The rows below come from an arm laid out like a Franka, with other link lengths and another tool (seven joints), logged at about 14 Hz.
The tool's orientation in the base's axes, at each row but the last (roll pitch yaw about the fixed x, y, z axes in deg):
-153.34, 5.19, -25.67
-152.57, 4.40, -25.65
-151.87, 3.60, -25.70
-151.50, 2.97, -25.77
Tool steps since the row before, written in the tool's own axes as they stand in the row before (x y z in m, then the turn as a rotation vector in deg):
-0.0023, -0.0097, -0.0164, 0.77, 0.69, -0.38
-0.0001, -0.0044, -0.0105, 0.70, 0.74, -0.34
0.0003, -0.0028, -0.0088, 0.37, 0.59, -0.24
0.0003, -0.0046, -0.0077, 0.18, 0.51, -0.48
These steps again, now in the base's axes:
0.0001, 0.0014, 0.0191, 0.35, -1.04, -0.04
0.0003, -0.0012, 0.0113, 0.27, -1.03, -0.09
0.0001, -0.0019, 0.0090, 0.05, -0.73, -0.09
0.0008, 0.0000, 0.0089, -0.12, -0.69, 0.17

